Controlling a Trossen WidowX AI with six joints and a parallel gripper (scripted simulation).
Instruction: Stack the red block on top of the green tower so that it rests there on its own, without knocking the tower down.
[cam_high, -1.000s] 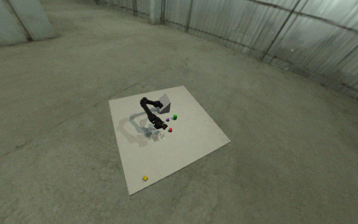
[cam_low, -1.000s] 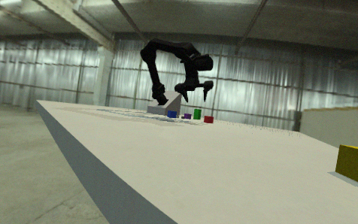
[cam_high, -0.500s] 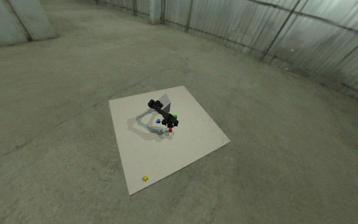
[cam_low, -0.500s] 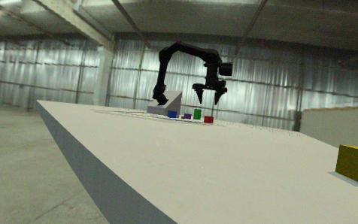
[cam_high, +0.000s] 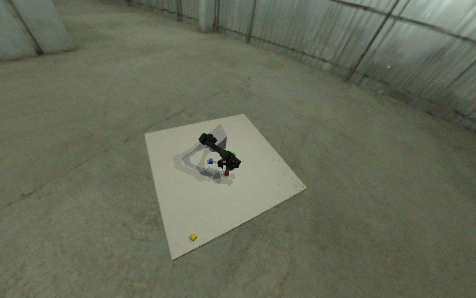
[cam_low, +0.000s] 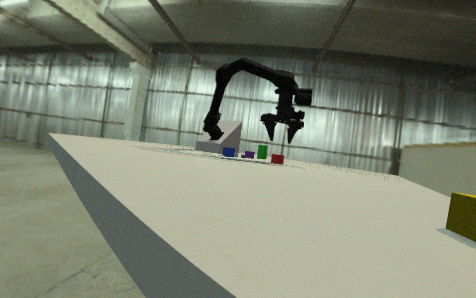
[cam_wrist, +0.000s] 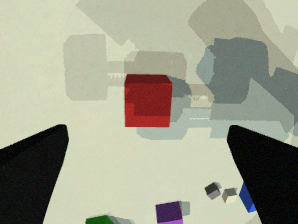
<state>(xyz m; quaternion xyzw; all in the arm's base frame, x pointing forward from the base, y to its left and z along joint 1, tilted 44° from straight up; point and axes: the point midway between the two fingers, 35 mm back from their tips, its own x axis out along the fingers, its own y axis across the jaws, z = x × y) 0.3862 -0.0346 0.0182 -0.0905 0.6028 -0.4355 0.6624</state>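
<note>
My gripper tip is now 7 cm above the red block. From my gripper tip the other things lie so: yellow block (38 cm ahead, 47 cm to the right, 7 cm below); then purple block (17 cm behind, 5 cm to the left, 7 cm below); then blue block (20 cm behind, 8 cm to the right, 7 cm below).
</note>
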